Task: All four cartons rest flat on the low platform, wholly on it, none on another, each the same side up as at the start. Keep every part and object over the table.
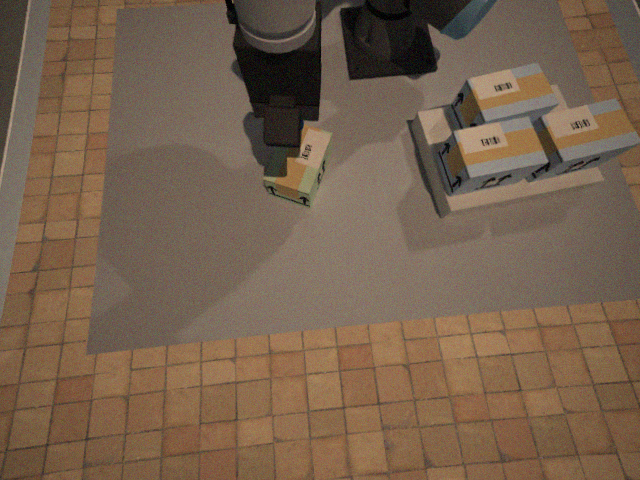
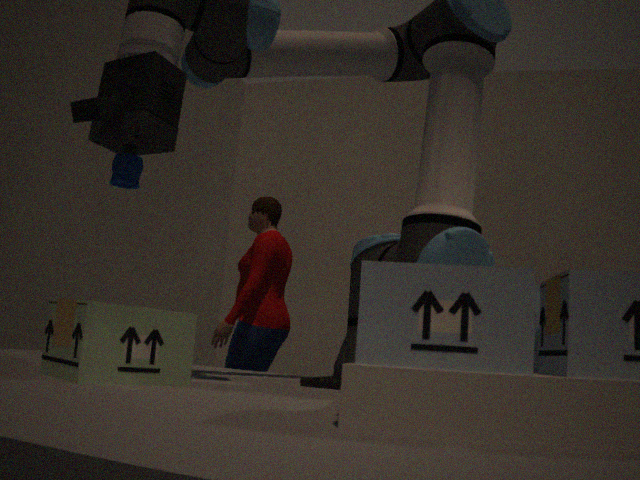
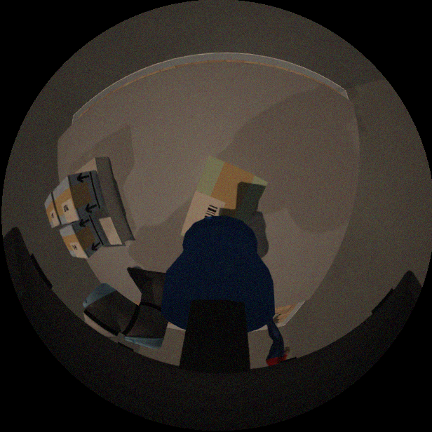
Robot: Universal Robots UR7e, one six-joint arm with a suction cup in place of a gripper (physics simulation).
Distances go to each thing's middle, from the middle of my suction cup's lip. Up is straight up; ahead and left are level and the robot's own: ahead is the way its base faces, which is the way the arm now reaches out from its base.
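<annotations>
The suction cup is now 0.1 m past the low platform (image 1: 431,128), 0.21 m above the low platform and 0.43 m to the right of the low platform.
</annotations>
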